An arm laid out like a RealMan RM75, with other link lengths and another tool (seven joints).
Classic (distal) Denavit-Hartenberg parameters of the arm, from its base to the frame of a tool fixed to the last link. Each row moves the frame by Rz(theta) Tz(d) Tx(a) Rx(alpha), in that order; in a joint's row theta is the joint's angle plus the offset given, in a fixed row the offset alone. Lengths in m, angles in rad.
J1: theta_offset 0; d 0.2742; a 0; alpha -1.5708
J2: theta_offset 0; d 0; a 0; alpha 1.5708
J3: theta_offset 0; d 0.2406; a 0; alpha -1.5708
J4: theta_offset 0; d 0; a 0; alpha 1.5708
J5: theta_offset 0; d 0.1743; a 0; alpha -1.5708
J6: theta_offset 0; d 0; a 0; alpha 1.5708
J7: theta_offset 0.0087; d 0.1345; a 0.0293; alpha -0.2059
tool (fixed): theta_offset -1.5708; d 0.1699; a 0; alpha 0
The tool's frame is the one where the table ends.
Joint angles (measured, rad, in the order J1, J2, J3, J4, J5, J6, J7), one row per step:
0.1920 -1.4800 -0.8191 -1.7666 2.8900 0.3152 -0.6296
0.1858 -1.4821 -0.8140 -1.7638 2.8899 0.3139 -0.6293
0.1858 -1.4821 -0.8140 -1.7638 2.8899 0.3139 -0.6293
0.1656 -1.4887 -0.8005 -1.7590 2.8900 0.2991 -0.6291
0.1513 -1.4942 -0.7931 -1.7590 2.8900 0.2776 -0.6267
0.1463 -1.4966 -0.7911 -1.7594 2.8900 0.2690 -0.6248
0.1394 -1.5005 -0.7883 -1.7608 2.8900 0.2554 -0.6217
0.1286 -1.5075 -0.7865 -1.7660 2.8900 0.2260 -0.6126
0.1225 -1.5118 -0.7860 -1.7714 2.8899 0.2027 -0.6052
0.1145 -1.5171 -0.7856 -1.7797 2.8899 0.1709 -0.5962
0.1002 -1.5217 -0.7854 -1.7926 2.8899 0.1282 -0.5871
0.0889 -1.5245 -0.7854 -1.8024 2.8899 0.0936 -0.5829
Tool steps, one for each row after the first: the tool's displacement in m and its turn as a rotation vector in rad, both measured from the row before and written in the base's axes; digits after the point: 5 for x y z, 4 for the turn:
0.00094 -0.00034 -0.00222 -0.0051 -0.0001 -0.0029
0.00000 0.00000 0.00000 0.0000 0.0000 0.0000
0.00213 -0.00032 -0.00739 -0.0169 0.0045 -0.0056
0.00035 0.00037 -0.00597 -0.0122 0.0096 -0.0006
0.00014 0.00026 -0.00208 -0.0036 0.0043 -0.0005
0.00029 0.00033 -0.00310 -0.0053 0.0063 -0.0005
-0.00010 0.00110 -0.00510 -0.0067 0.0159 -0.0004
-0.00063 0.00066 -0.00350 -0.0046 0.0132 0.0010
-0.00072 0.00078 -0.00446 -0.0063 0.0173 0.0014
0.00014 0.00122 -0.00532 -0.0092 0.0225 -0.0012
-0.00059 0.00101 -0.00405 -0.0081 0.0175 0.0017

